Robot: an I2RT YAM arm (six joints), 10 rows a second.
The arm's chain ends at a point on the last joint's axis. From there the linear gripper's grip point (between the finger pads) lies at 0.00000 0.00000 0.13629 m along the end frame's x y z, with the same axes.
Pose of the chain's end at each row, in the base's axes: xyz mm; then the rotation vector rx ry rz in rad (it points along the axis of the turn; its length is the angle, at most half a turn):
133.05 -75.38 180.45 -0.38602 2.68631 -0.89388
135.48 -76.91 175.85 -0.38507 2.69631 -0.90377
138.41 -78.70 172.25 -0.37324 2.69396 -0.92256
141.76 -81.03 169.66 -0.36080 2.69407 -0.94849
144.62 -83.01 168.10 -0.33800 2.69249 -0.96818
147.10 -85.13 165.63 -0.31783 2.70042 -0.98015
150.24 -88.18 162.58 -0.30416 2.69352 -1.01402
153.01 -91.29 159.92 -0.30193 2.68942 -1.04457
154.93 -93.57 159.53 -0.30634 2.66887 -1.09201
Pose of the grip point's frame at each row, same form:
180.27 -148.78 75.77 -0.38602 2.68631 -0.89388
181.18 -151.18 71.11 -0.38507 2.69631 -0.90377
183.65 -154.63 68.51 -0.37324 2.69396 -0.92256
185.95 -159.19 67.13 -0.36080 2.69407 -0.94849
187.98 -163.05 66.67 -0.33800 2.69249 -0.96818
188.76 -166.41 64.47 -0.31783 2.70042 -0.98015
191.20 -172.20 63.40 -0.30416 2.69352 -1.01402
193.20 -177.59 62.39 -0.30193 2.68942 -1.04457
195.64 -183.22 65.29 -0.30634 2.66887 -1.09201

